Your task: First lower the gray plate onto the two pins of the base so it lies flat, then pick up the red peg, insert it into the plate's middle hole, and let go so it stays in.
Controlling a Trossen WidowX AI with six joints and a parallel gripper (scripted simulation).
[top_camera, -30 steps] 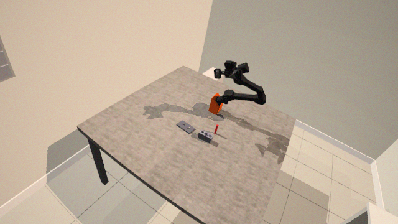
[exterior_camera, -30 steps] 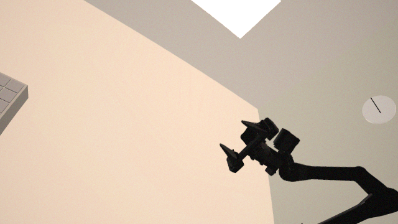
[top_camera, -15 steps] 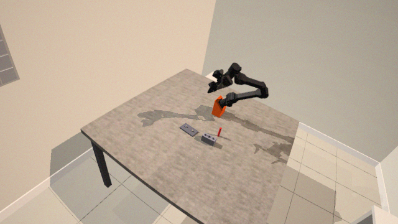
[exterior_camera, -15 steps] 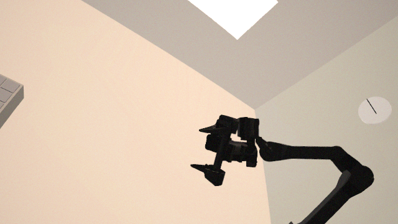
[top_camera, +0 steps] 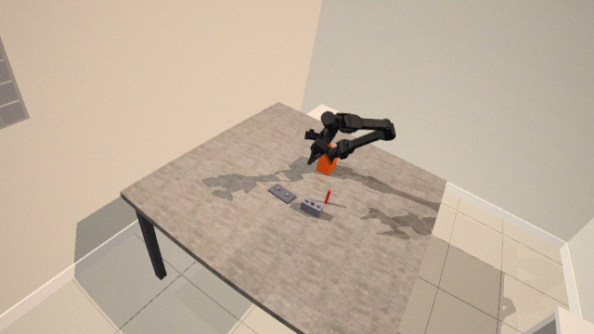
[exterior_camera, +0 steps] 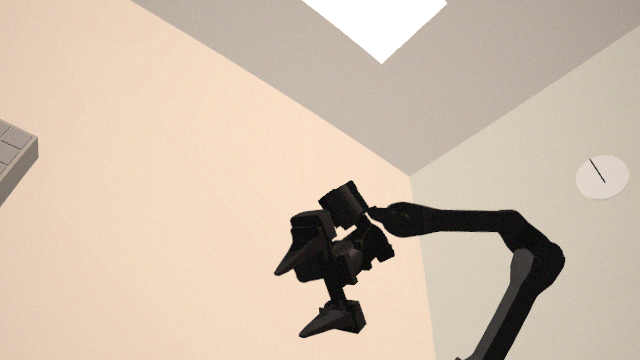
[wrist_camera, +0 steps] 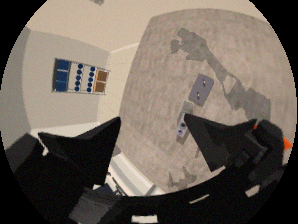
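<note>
The gray plate is 230 mm below my gripper tip, 60 mm to the left of it and 20 mm behind it. From my gripper tip the other things lie so: red peg (230 mm below, 120 mm behind, 100 mm to the left); then pin base (260 mm below, 110 mm to the right, 50 mm behind).
</note>
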